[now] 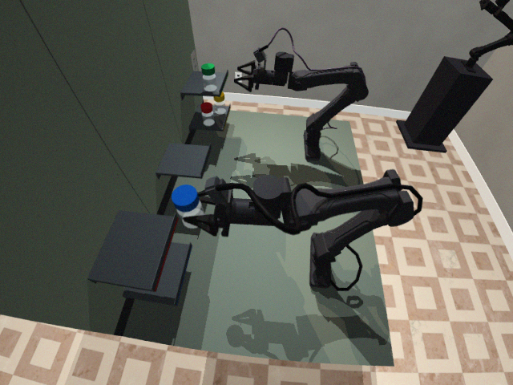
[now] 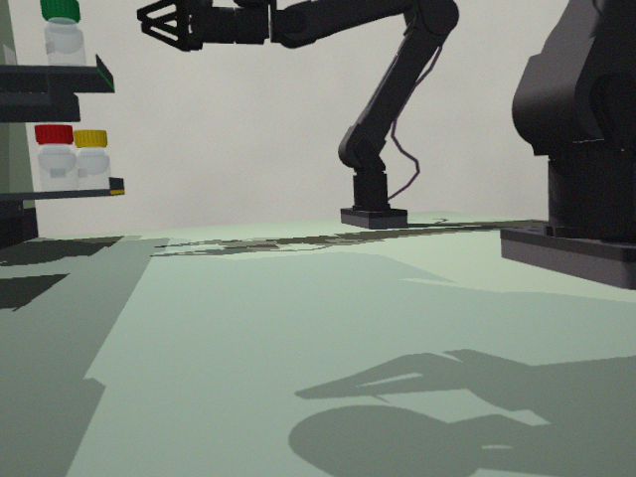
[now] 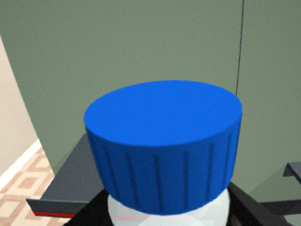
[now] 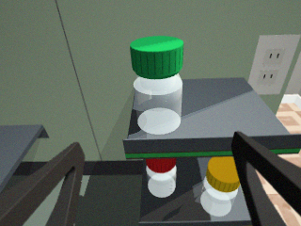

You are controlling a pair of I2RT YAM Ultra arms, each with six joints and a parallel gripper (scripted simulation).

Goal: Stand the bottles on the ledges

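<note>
My right hand is 160 mm short of the red-capped bottle, 10 mm to the left of it and 220 mm above it. The rest, counted from my right hand: blue-capped bottle 20 mm ahead, 670 mm to the left, 20 mm above; green-capped bottle 120 mm ahead, 30 mm below; yellow-capped bottle 120 mm ahead, 110 mm to the right, 220 mm below.
</note>
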